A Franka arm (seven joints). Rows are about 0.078 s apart.
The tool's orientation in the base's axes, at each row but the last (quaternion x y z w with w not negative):
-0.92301, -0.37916, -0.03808, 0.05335
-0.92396, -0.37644, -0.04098, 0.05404
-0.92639, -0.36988, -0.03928, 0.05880
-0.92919, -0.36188, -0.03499, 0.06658
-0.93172, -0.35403, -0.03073, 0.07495
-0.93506, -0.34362, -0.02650, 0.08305
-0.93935, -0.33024, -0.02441, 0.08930
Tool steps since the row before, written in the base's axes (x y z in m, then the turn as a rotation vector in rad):
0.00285, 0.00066, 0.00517, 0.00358, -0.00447, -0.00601
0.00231, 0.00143, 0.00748, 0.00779, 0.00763, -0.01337
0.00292, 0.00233, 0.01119, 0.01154, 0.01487, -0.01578
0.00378, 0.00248, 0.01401, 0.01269, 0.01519, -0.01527
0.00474, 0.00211, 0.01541, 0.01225, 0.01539, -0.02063
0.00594, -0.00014, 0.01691, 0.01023, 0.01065, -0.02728
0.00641, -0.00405, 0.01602, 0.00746, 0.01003, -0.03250
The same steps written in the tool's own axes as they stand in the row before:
0.00305, 0.00118, -0.00496, -0.00124, 0.00610, 0.00550
0.00351, 0.00008, -0.00714, 0.00927, 0.00095, 0.01452
0.00500, -0.00056, -0.01067, 0.01663, -0.00148, 0.01801
0.00602, -0.00063, -0.01342, 0.01775, -0.00098, 0.01758
0.00663, -0.00023, -0.01485, 0.01696, -0.00079, 0.02289
0.00624, 0.00163, -0.01672, 0.01169, 0.00237, 0.02864
0.00419, 0.00468, -0.01657, 0.00860, 0.00191, 0.03369

